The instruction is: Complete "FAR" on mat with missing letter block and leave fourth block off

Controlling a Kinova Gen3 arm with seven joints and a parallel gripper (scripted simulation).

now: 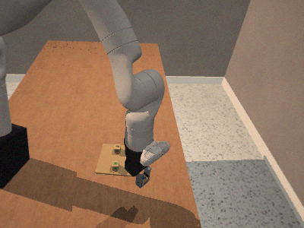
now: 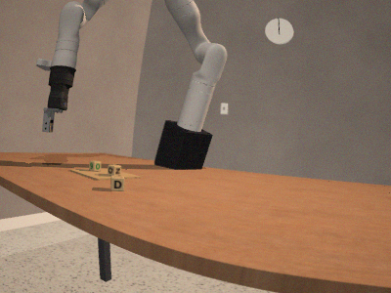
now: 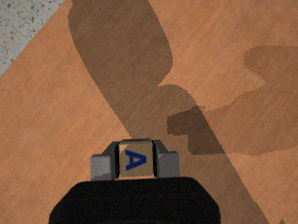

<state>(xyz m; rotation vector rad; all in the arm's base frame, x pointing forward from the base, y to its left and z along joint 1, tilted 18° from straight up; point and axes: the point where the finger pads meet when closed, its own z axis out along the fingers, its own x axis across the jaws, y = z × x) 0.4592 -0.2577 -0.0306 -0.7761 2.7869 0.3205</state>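
The tan mat lies 17 cm to the left of my hand, 11 cm below it and 7 cm behind it. The rest, counted from my hand: block right at my hand.
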